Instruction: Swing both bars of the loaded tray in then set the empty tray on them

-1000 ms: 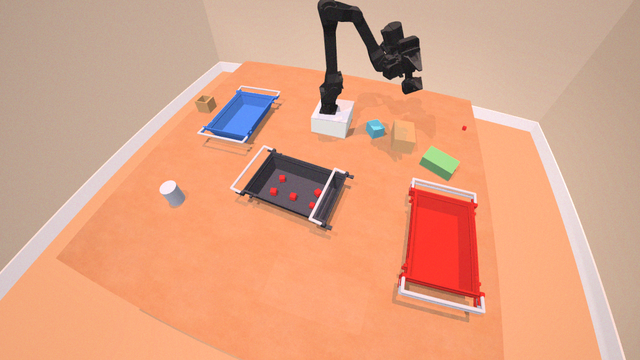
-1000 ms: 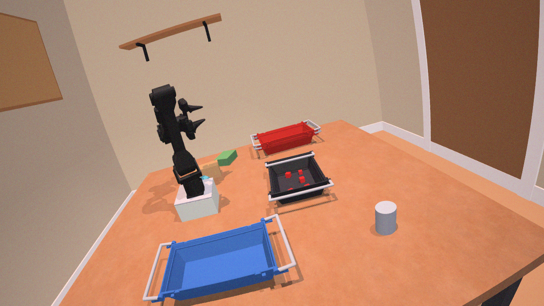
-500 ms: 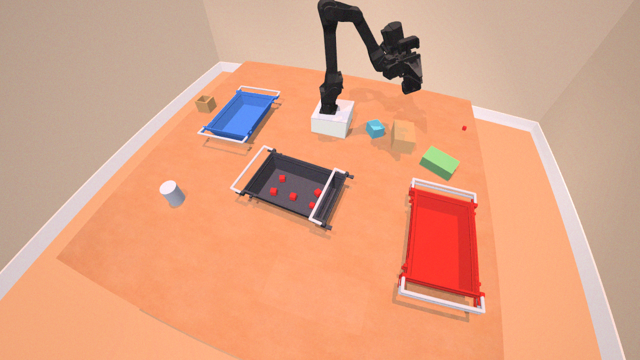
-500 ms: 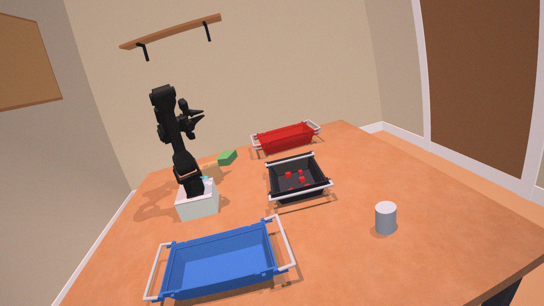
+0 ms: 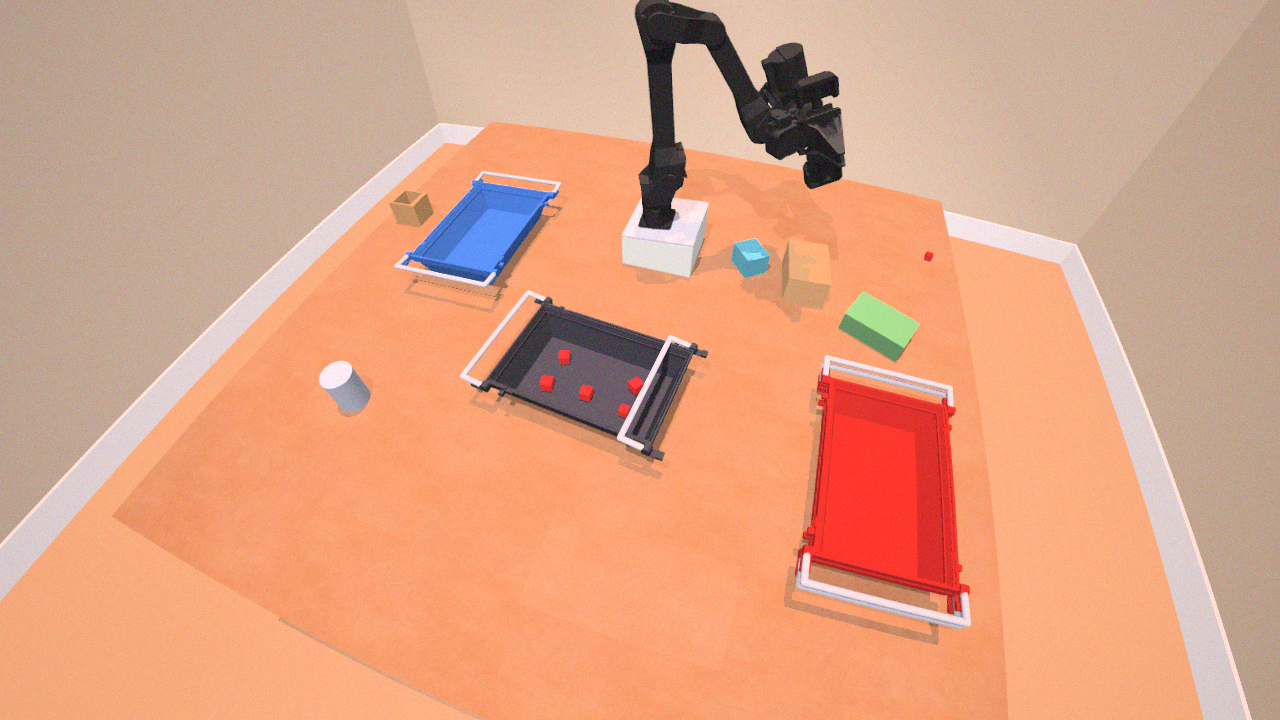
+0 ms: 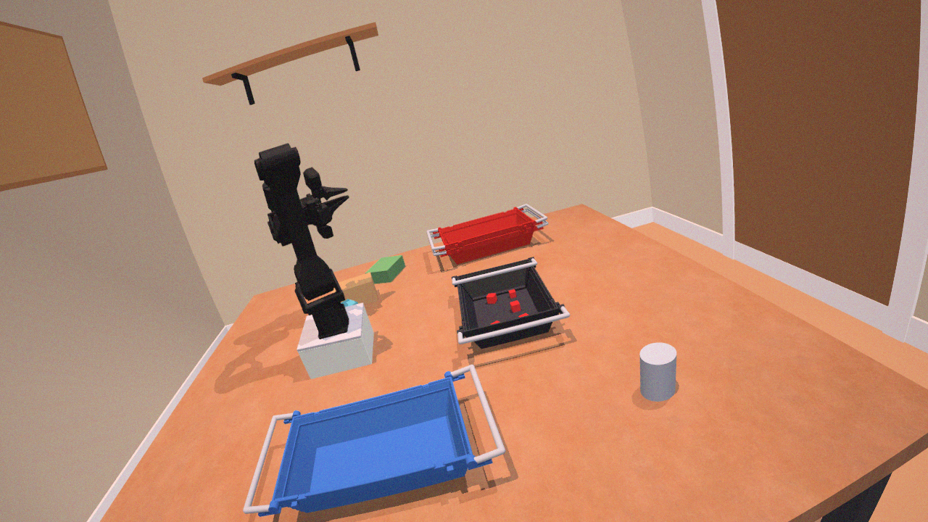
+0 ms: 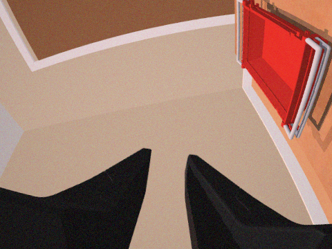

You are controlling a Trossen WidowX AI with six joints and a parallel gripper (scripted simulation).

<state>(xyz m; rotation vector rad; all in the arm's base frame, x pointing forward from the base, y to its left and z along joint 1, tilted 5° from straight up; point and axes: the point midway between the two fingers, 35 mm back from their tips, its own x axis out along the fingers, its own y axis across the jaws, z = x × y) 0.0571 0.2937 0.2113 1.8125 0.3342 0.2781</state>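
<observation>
The blue tray lies 650 mm to the right of my gripper tip, 260 mm below it and 30 mm behind it. Round my gripper tip: green block: 290 mm below, 160 mm to the left, 30 mm ahead; then cyan cube: 290 mm below, 90 mm to the right, 90 mm behind; then orange block: 280 mm below, 70 mm behind, 20 mm to the left.
</observation>
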